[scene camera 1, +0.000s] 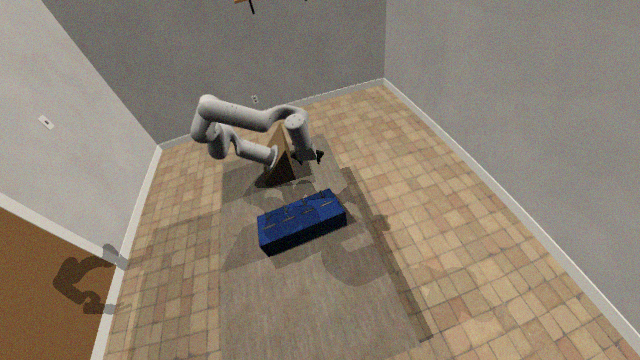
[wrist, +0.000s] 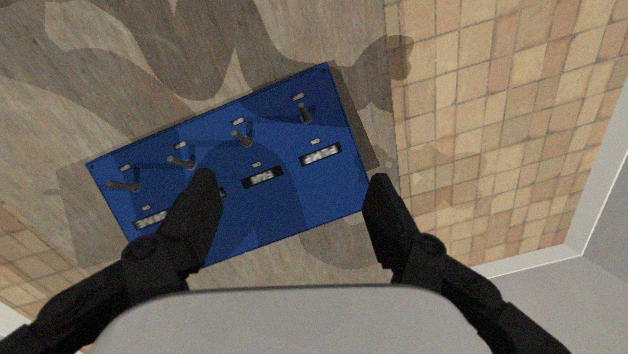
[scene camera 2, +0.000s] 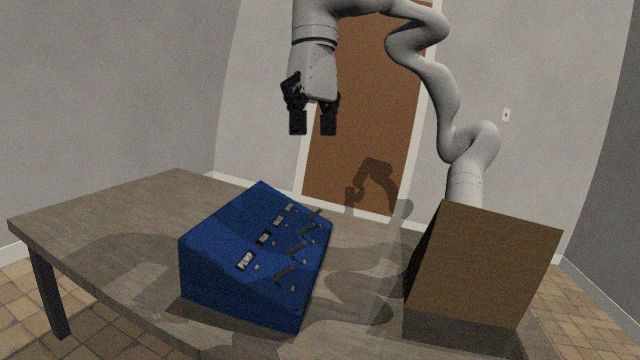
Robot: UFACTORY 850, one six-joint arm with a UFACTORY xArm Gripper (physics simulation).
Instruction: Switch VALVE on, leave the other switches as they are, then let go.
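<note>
A blue sloped switch panel (scene camera 1: pixel 300 227) (scene camera 2: pixel 220 270) (wrist: pixel 280 205) lies on the table, with four levers in a row. The PUMP lever (scene camera 2: pixel 284 274) (wrist: pixel 304 113) is at one end, the FAN lever (scene camera 2: pixel 296 250) (wrist: pixel 242 138) beside it. The third, the VALVE lever (scene camera 2: pixel 307 230) (wrist: pixel 181 162), leans toward its OFF side like the others; its name plate is hidden by a finger in the wrist view. The last lever (scene camera 2: pixel 314 215) (wrist: pixel 123 186) is at the other end. My gripper (scene camera 1: pixel 309 158) (scene camera 2: pixel 313 129) (wrist: pixel 295 190) is open and empty, above the panel and apart from it, pointing down.
A brown wedge-shaped block (scene camera 1: pixel 281 162) (scene camera 2: pixel 485 265) stands on the table (scene camera 1: pixel 300 310) (scene camera 2: pixel 125 200) by the arm's base, across from the panel's lever side. The tiled floor (scene camera 1: pixel 450 200) (wrist: pixel 480 110) lies beyond the table edge.
</note>
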